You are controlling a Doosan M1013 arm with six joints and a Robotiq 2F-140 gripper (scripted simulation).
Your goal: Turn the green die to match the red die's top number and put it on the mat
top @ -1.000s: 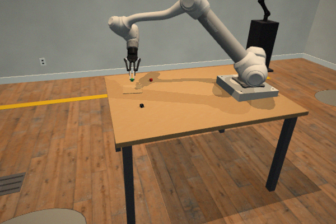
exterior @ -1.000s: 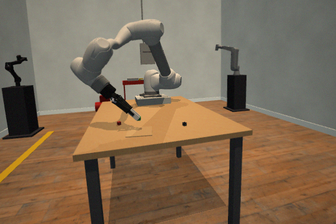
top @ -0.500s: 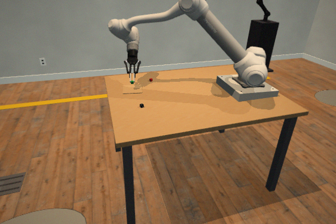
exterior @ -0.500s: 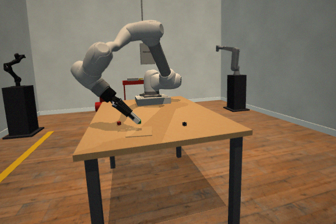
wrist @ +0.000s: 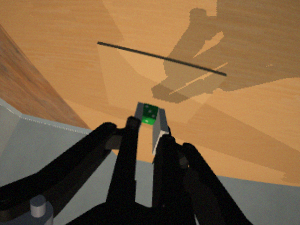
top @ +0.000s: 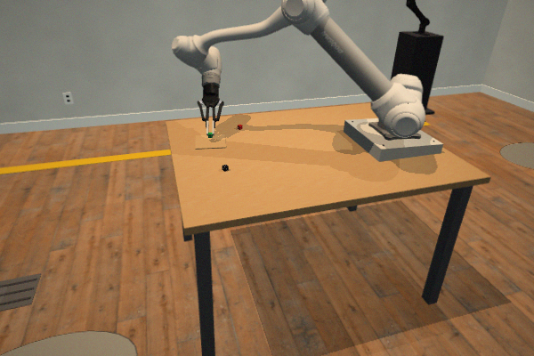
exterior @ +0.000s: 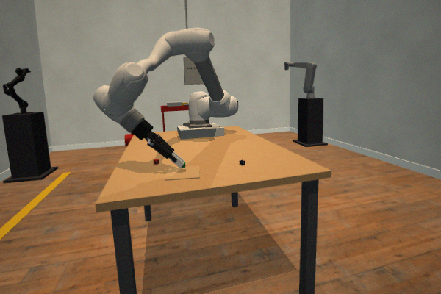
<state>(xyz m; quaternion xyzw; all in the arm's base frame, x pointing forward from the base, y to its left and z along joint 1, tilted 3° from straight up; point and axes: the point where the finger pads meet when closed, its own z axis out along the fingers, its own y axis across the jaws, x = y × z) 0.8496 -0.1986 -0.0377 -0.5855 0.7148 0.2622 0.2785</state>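
The tan mat lies 20 mm to the left of my hand and 60 mm below it. The rest, counted from my hand: black die 20 mm behind, 300 mm to the left, 50 mm below; then green die 20 mm to the left, 20 mm below; then red die 160 mm behind, 100 mm to the right, 50 mm below.
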